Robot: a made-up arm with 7 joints. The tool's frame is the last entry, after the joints.
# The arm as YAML. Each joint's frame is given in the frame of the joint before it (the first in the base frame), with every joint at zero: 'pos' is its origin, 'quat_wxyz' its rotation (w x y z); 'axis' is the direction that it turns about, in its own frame. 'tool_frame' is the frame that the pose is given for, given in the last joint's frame.
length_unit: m
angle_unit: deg
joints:
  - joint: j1
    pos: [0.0, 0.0, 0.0]
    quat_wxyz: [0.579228, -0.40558, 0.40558, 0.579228]
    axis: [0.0, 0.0, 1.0]
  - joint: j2
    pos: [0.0, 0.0, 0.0]
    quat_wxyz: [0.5, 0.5, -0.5, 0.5]
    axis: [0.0, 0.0, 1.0]
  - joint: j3
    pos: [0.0, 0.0, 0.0]
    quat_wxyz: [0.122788, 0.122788, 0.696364, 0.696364]
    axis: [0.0, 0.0, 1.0]
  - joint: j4
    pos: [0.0, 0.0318, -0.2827]
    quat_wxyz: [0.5, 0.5, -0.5, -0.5]
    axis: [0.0, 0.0, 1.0]
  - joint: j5
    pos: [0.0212, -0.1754, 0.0]
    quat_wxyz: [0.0, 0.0, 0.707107, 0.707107]
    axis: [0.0, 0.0, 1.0]
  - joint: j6
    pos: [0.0, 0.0, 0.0]
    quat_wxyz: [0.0, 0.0, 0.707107, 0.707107]
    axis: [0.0, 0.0, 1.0]
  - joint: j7
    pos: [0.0, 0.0, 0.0]
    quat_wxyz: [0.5, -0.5, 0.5, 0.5]
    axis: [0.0, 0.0, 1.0]
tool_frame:
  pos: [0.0, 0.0, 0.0]
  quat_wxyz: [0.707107, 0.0, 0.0, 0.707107]
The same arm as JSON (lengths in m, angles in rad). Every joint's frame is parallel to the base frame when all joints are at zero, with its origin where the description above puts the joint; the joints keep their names.
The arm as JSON. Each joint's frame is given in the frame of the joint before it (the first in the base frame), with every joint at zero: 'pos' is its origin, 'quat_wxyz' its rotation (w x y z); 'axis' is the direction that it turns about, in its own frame. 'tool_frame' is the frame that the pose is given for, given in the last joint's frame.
{"length_unit": "m", "angle_unit": "rad", "joints": [{"joint": "j1", "pos": [0.0, 0.0, 0.0], "quat_wxyz": [1.0, 0.0, 0.0, 0.0], "axis": [0.0, 0.9397, 0.342]}, {"joint": "j2", "pos": [0.0, 0.0, 0.0], "quat_wxyz": [1.0, 0.0, 0.0, 0.0], "axis": "+x"}, {"joint": "j3", "pos": [0.0, 0.0, 0.0], "quat_wxyz": [1.0, 0.0, 0.0, 0.0], "axis": "+z"}, {"joint": "j4", "pos": [0.0318, 0.0, -0.2827], "quat_wxyz": [1.0, 0.0, 0.0, 0.0], "axis": "+y"}, {"joint": "j5", "pos": [-0.0212, 0.0, -0.1754], "quat_wxyz": [1.0, 0.0, 0.0, 0.0], "axis": "+z"}, {"joint": "j6", "pos": [0.0, 0.0, 0.0], "quat_wxyz": [1.0, 0.0, 0.0, 0.0], "axis": "+y"}, {"joint": "j7", "pos": [0.0, 0.0, 0.0], "quat_wxyz": [1.0, 0.0, 0.0, 0.0], "axis": "+z"}], "tool_frame": {"pos": [0.0, 0.0, 0.0], "quat_wxyz": [1.0, -0.000001, 0.0, 0.0]}}
